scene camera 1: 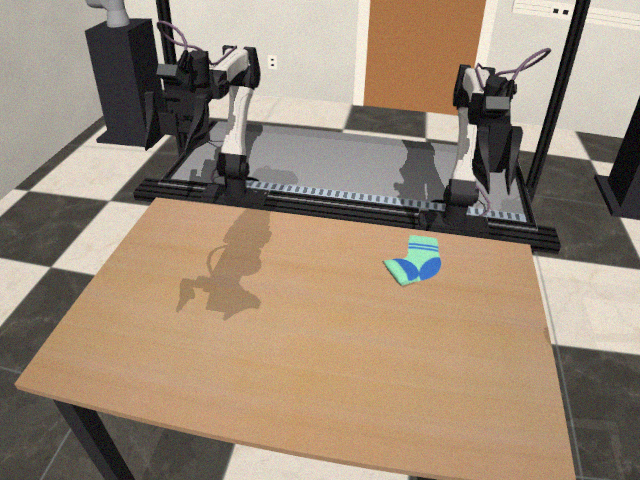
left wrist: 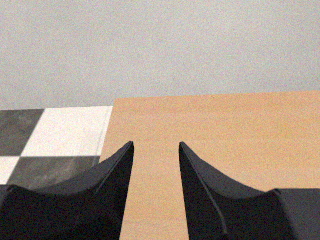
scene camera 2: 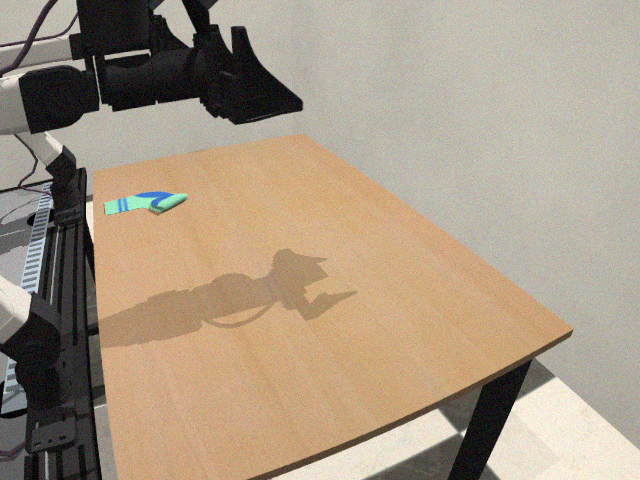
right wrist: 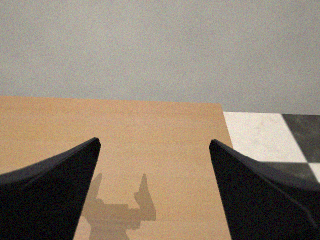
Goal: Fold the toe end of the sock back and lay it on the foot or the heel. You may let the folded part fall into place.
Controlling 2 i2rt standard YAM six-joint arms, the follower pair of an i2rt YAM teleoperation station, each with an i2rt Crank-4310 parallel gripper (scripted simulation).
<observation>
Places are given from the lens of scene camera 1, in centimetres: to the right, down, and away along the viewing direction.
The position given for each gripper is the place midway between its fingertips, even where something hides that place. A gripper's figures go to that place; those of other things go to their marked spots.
left gripper (scene camera 1: pixel 499 192): 33, -9, 88
right gripper (scene camera 1: pixel 164 150): -32, -18, 97
mint-green sock (scene camera 1: pixel 423 261): 26, 6, 124
</observation>
